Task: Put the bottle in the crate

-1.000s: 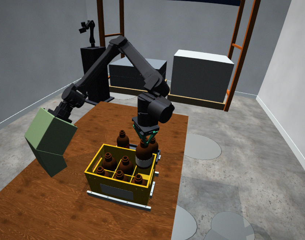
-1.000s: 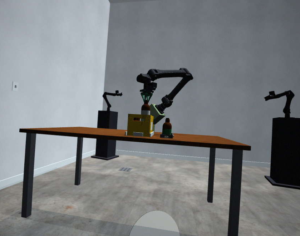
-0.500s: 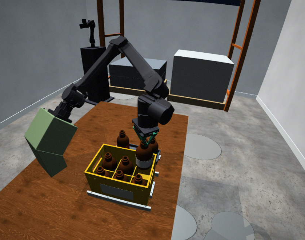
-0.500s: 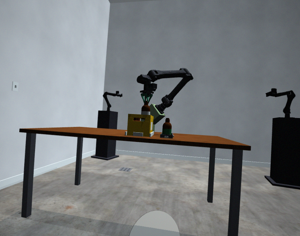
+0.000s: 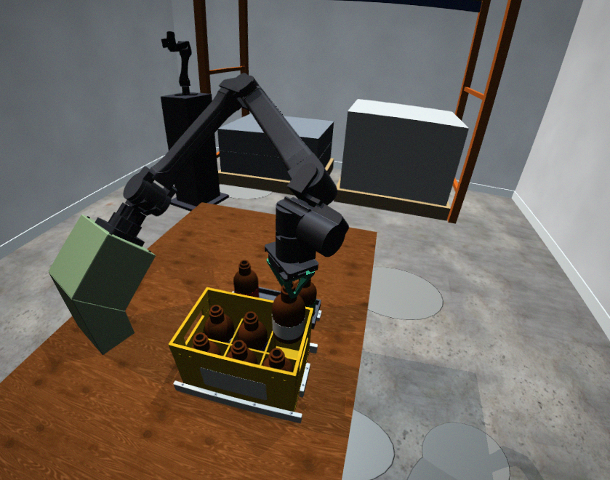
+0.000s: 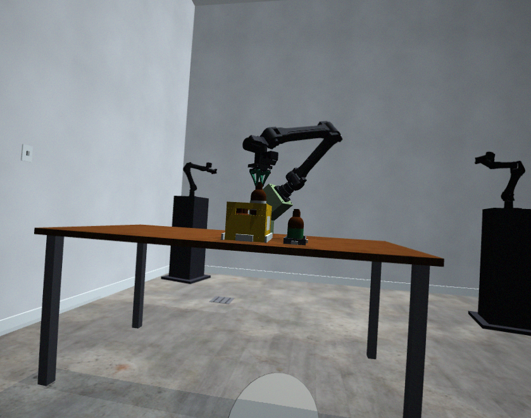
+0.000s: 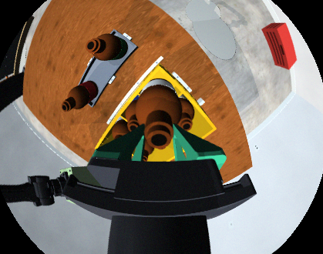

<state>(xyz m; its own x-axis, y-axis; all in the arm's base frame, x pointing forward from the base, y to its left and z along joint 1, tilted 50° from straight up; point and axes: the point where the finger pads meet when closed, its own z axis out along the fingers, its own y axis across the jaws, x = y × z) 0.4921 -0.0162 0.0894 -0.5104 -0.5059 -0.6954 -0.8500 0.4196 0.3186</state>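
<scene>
Now: the crate 18 cm below my hand, 7 cm to the right of it and 7 cm behind it. Round my hand: tray 25 cm below, 15 cm to the left, 14 cm behind.
</scene>
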